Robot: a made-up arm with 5 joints.
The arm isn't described. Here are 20 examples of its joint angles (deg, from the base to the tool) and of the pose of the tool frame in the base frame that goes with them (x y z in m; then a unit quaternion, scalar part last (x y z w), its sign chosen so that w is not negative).
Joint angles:
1: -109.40 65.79 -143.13 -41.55 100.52
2: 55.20 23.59 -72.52 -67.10 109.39
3: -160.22 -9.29 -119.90 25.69 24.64
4: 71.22 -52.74 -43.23 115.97 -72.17
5: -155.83 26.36 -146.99 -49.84 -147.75
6: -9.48 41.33 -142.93 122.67 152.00
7: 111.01 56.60 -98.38 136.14 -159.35
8: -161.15 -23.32 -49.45 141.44 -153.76
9: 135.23 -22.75 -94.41 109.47 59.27
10: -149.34 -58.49 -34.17 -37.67 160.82
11: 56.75 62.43 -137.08 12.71 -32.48
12: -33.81 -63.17 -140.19 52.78 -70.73
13: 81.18 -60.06 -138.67 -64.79 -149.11
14: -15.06 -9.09 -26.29 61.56 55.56
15: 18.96 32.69 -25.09 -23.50 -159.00
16: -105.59 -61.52 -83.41 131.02 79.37
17: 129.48 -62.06 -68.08 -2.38 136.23
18: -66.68 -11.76 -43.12 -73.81 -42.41
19: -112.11 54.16 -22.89 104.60 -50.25
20: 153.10 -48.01 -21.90 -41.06 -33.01
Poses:
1: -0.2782 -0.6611 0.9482 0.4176 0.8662 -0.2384 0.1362
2: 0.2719 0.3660 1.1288 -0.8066 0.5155 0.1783 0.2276
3: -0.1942 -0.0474 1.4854 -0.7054 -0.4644 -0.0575 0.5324
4: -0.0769 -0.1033 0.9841 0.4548 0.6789 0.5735 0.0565
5: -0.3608 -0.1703 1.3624 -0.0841 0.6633 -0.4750 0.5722
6: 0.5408 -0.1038 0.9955 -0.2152 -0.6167 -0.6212 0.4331
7: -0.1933 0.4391 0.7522 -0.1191 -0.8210 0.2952 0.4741
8: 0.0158 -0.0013 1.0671 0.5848 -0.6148 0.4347 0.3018
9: -0.0872 0.1113 1.2226 0.7156 0.2308 0.5515 0.3613
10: 0.1162 0.0897 1.1631 0.4190 0.6596 -0.3937 0.4841
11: 0.4061 0.6664 0.8991 0.5183 -0.0900 0.8442 0.1024
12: -0.4625 0.3323 1.3147 -0.4534 -0.2426 0.6744 0.5299
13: -0.1213 -0.5909 1.1696 -0.3494 -0.8024 0.1636 0.4553
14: 0.1122 -0.0583 0.9279 0.4012 -0.4000 -0.3435 0.7490
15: 0.3286 0.1310 0.8128 -0.1370 -0.6598 -0.7304 0.1115
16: 0.0148 0.2151 1.1138 -0.2938 -0.7343 -0.5895 0.1641
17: 0.1547 -0.1724 1.2641 -0.8435 -0.1765 0.5058 0.0389
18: 0.0550 -0.1163 1.2520 -0.3339 -0.3592 0.5426 0.6820
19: -0.0650 -0.1750 0.7770 -0.8189 0.2927 0.3659 0.3313
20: 0.0569 -0.0487 1.1748 -0.5031 0.0321 -0.4922 0.7096
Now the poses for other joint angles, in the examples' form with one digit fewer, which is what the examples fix.
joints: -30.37 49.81 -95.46 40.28 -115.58
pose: 0.545 -0.296 0.765 0.616 0.292 0.623 0.385
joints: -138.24 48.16 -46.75 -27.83 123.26
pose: -0.403 -0.313 0.734 0.661 0.502 0.465 0.309
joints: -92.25 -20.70 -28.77 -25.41 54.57
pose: -0.045 -0.151 1.147 -0.266 -0.912 -0.033 0.310
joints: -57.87 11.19 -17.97 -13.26 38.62
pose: 0.132 -0.268 0.929 0.224 -0.753 -0.239 0.571
